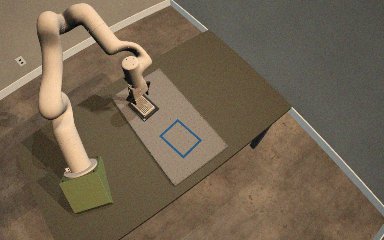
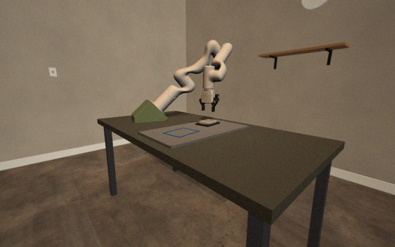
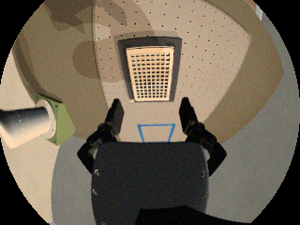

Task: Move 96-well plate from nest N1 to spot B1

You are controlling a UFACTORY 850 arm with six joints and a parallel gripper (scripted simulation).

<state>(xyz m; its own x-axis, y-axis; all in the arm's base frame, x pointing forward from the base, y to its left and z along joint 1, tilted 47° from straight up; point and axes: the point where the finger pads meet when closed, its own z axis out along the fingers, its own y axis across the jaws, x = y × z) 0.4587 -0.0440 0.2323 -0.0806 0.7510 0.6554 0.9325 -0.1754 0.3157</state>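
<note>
Right now my hand is 9 cm above the cream 96-well plate. From my hand the other things lie so: dark plate nest: 10 cm below.
</note>
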